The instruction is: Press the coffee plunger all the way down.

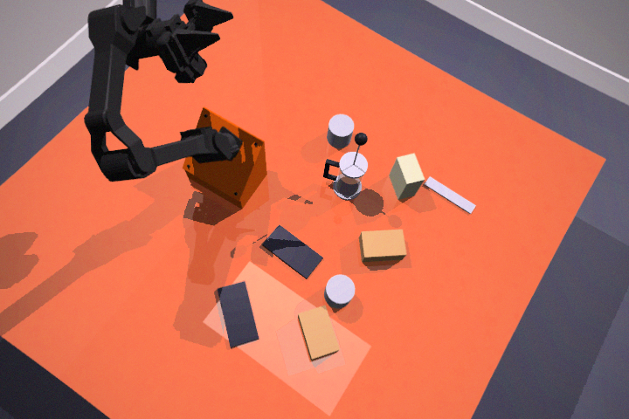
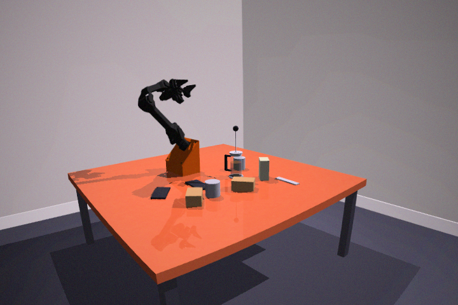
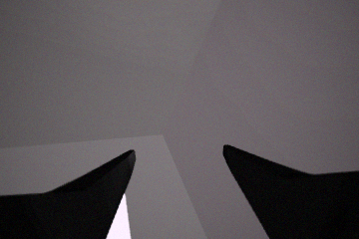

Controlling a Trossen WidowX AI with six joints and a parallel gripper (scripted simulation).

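The coffee press is 390 mm below my gripper tip, 260 mm ahead of it and 100 mm to the left of it. Round my gripper tip: pale upright block 470 mm below, 400 mm ahead, 200 mm to the left; then grey flat bar 520 mm below, 520 mm ahead, 260 mm to the left.
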